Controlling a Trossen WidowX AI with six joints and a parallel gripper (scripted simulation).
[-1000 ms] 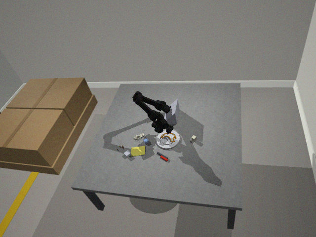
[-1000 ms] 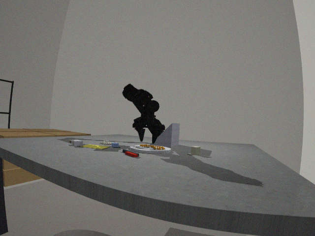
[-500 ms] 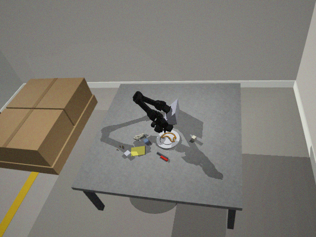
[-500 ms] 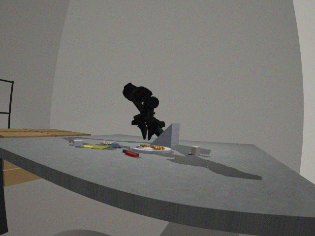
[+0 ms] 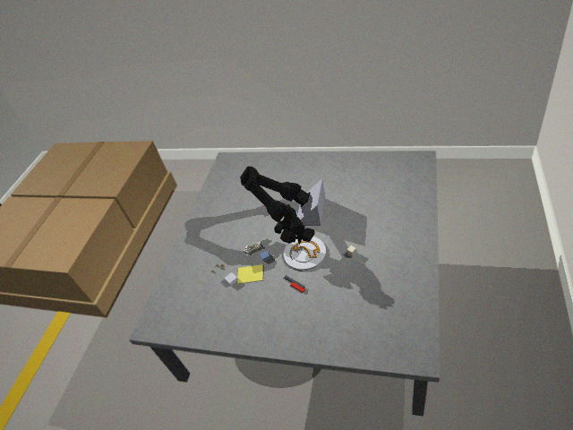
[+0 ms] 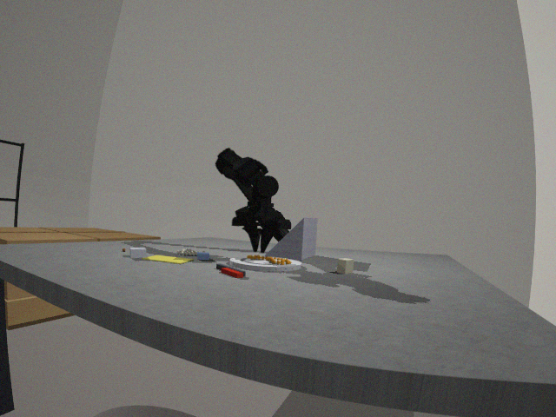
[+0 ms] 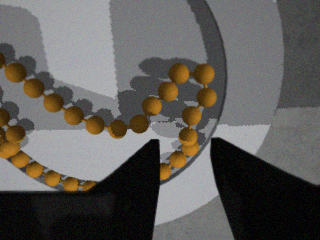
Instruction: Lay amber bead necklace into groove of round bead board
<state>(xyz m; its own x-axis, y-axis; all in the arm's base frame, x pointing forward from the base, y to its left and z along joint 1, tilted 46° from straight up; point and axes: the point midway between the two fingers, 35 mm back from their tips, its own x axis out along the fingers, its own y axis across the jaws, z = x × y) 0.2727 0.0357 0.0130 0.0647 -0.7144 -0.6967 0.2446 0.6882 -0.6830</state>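
Right now the round bead board is 4 cm ahead of my gripper tip, 4 cm to the left of it and 2 cm below it. Also, from my gripper tip: blue cube: 8 cm ahead, 15 cm to the right, 2 cm below; then cream cube: 2 cm ahead, 26 cm to the left, 1 cm below; then red-handled tool: 22 cm ahead, 4 cm to the left, 2 cm below.
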